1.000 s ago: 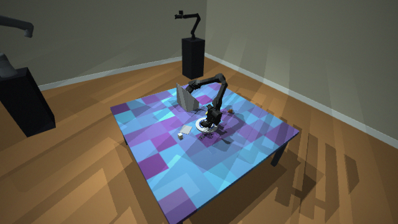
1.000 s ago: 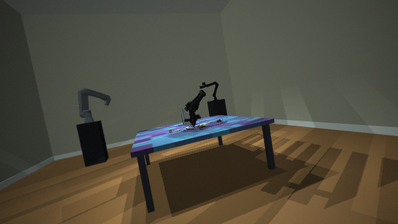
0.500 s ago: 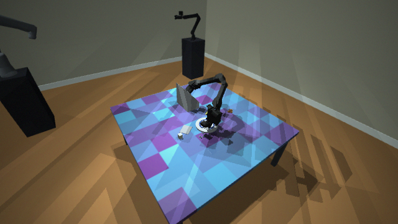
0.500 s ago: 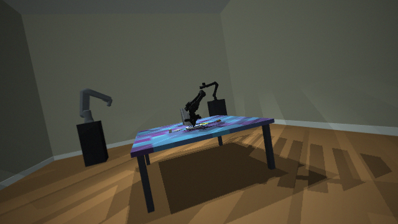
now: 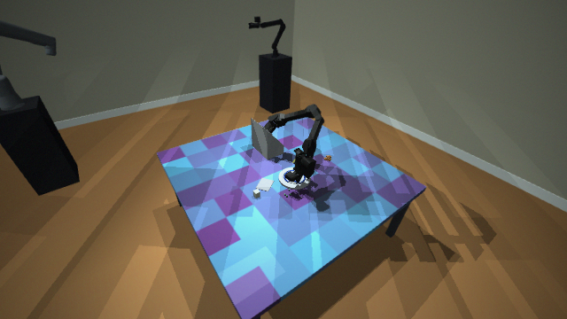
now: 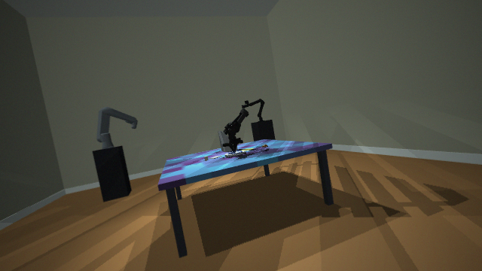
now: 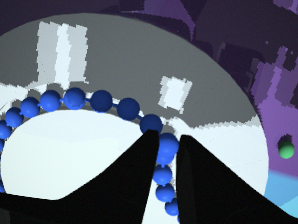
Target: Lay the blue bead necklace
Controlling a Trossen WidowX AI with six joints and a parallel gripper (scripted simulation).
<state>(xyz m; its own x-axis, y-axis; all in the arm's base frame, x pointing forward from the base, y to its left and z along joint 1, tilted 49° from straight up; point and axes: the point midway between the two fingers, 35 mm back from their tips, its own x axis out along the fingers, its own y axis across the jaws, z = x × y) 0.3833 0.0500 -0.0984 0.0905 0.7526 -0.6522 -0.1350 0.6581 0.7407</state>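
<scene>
Now: the round white bead board 60 mm behind my gripper tip, 20 mm to the left of it and 10 mm below it. The rest, counted from my gripper tip: cream cube (70 mm behind, 250 mm to the right, 10 mm below); yellow patch (160 mm behind, 190 mm to the left, 20 mm below); flat grey square (120 mm behind, 160 mm to the right, 20 mm below).
</scene>
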